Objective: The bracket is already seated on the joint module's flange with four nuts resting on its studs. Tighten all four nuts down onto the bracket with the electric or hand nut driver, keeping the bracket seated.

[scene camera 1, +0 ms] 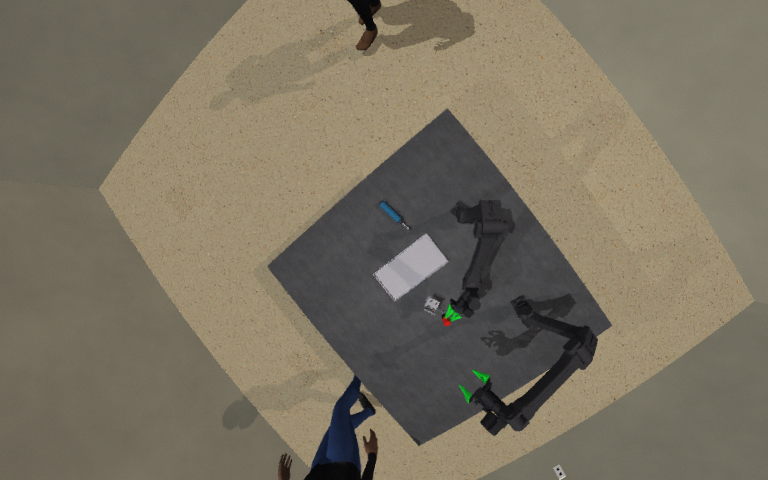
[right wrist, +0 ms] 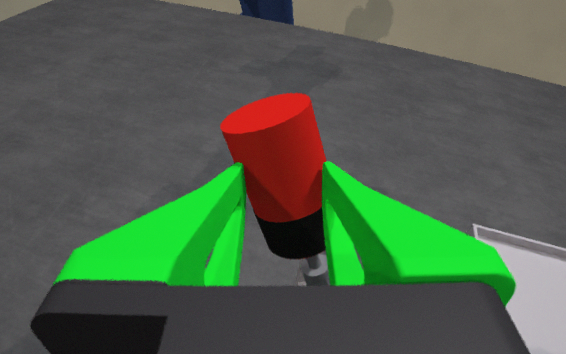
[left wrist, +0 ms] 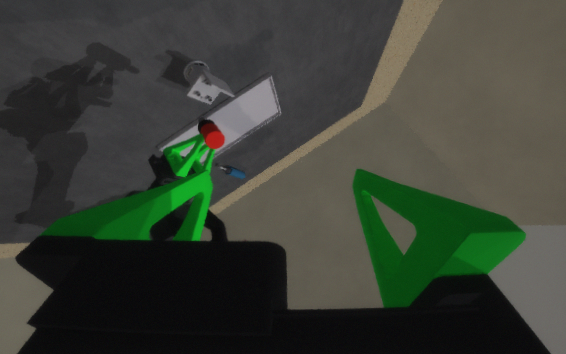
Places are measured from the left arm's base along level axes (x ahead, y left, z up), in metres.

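Pixels of known places: left gripper, fingertip midpoint: (scene camera 1: 466, 377) (left wrist: 282, 177); right gripper, fingertip midpoint: (scene camera 1: 447, 319) (right wrist: 283, 176) (left wrist: 209, 138); left arm's base at its link origin: (scene camera 1: 520, 306); right arm's base at its link origin: (scene camera 1: 462, 212).
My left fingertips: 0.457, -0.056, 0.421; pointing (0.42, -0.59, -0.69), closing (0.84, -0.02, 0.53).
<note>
For each thing: its top centre in the pictures, then the offset to it from my left fingertips, as dx, dy, dz. "spot": a spot on its surface instead. Level surfaces: height alone.
- round joint module at its top centre: (left wrist: 208, 91) +0.007, -0.252, -0.347
- red nut driver at its top centre: (right wrist: 318, 115) (left wrist: 219, 149) (scene camera 1: 446, 321) -0.037, -0.208, -0.170
- white tray at its top centre: (left wrist: 229, 128) (scene camera 1: 410, 268) +0.014, -0.501, -0.405
- blue hand driver at a spot on its surface: (left wrist: 235, 172) spot: -0.059, -0.816, -0.385
- dark table at its surface level: dz -0.421
The pale bracket (scene camera 1: 433, 304) (left wrist: 212, 92) sits on the round joint module (left wrist: 195, 70). The nuts are too small to make out. My right gripper (scene camera 1: 451, 313) (left wrist: 209, 138) (right wrist: 283, 176) is shut on the red nut driver (scene camera 1: 446, 322) (left wrist: 214, 139) (right wrist: 277, 155), close beside the bracket in scene camera 1. The driver leans, red end up. Its metal socket (right wrist: 315, 273) points down, its lower end hidden by the gripper, so contact with a nut cannot be told. My left gripper (scene camera 1: 467, 379) (left wrist: 282, 177) is open and empty, near the table's lower edge.
A white tray (scene camera 1: 410, 266) (left wrist: 247, 107) (right wrist: 530, 265) lies up and left of the bracket in scene camera 1. A blue hand driver (scene camera 1: 390, 211) (left wrist: 235, 172) lies beyond it on the dark table (scene camera 1: 339, 254). A person (scene camera 1: 342, 430) is at the table's lower left edge.
</note>
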